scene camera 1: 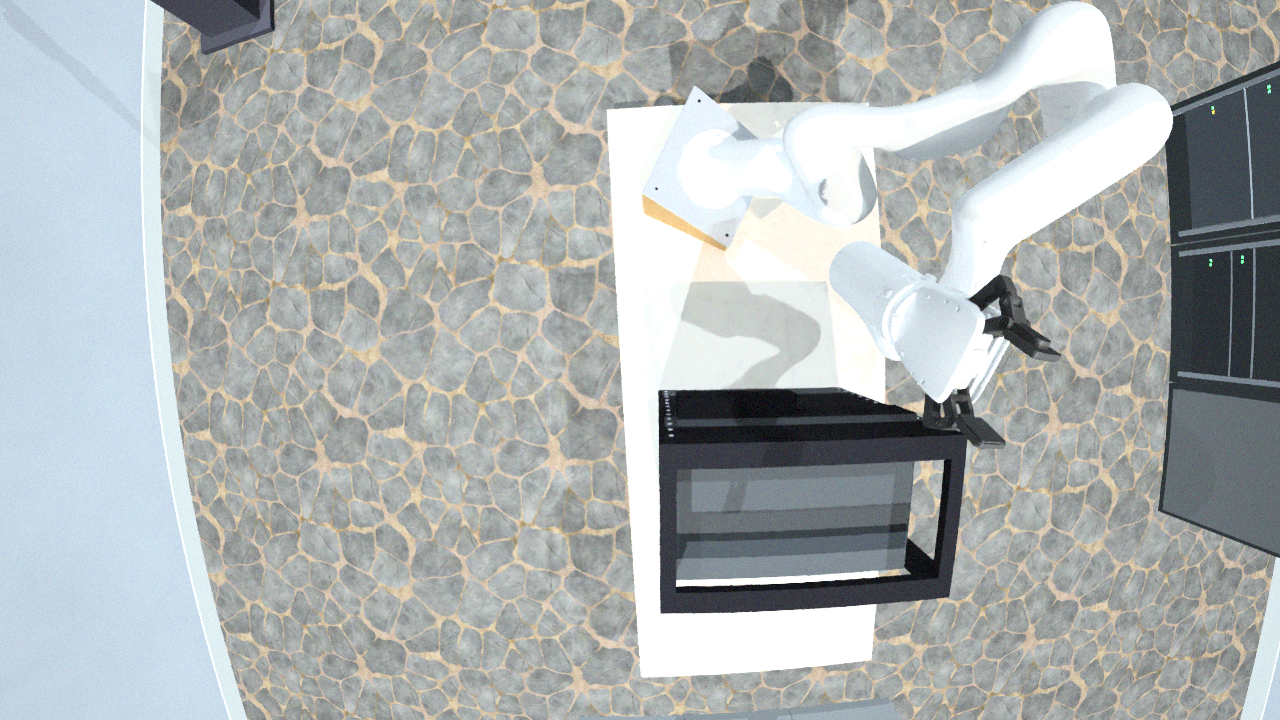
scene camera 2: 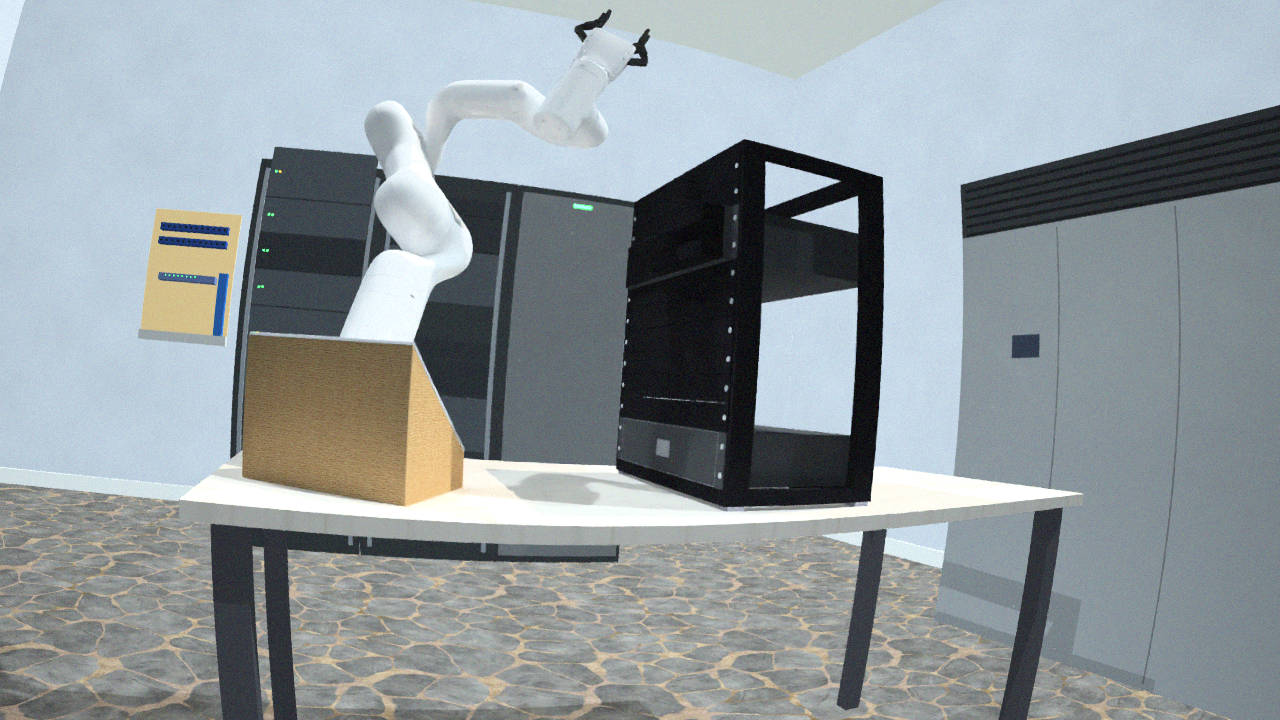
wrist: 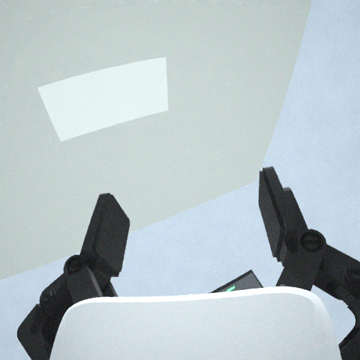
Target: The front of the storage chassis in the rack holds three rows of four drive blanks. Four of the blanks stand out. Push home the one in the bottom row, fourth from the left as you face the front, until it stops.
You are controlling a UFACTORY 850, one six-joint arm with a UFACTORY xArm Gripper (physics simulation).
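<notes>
The rack (scene camera 1: 805,449) (scene camera 2: 744,358) is a black open frame standing on the table. The storage chassis (scene camera 2: 810,259) is the dark unit in its upper part; its front is in deep shade, and the single drive blanks cannot be told apart, nor which stand out. The bottom-row fourth blank cannot be made out. My gripper (scene camera 1: 1029,399) (scene camera 2: 627,23) (wrist: 186,196) is open and empty, high above the rack's top, fingers tilted upward. In the first scene view it shows by the rack's right front corner. In the wrist view the fingers point at ceiling and wall; the rack does not show there.
The white table (scene camera 1: 760,640) (scene camera 2: 966,497) carries the rack and the arm's wooden base (scene camera 2: 322,416). A grey-fronted unit (scene camera 2: 689,458) sits low in the rack. Dark server cabinets (scene camera 1: 1221,456) (scene camera 2: 563,331) stand beyond the table; large grey cabinets (scene camera 2: 1109,402) stand at the right.
</notes>
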